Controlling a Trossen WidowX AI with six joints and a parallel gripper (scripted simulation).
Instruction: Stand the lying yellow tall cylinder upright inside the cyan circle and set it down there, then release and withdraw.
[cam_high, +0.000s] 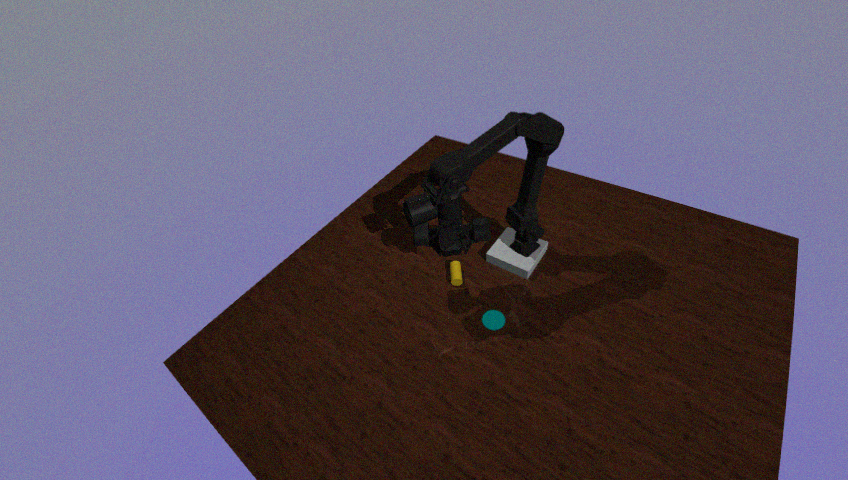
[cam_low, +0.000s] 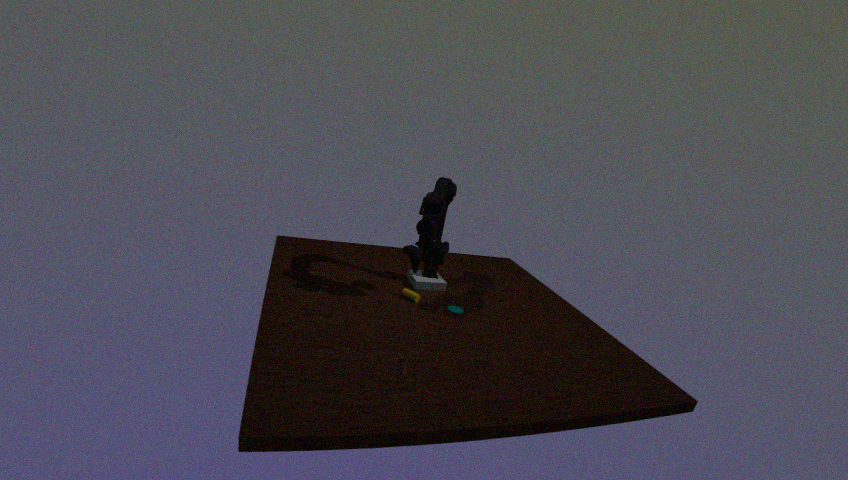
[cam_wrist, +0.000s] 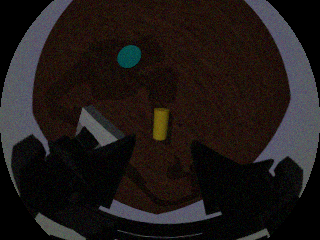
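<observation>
Now: gripper tip 11 cm above the yellow tall cylinder, 2 cm past it and 1 cm to the left of it. Also, from my gripper tip: cyan circle 16 cm to the left, 12 cm below, 2 cm ahead.
</observation>
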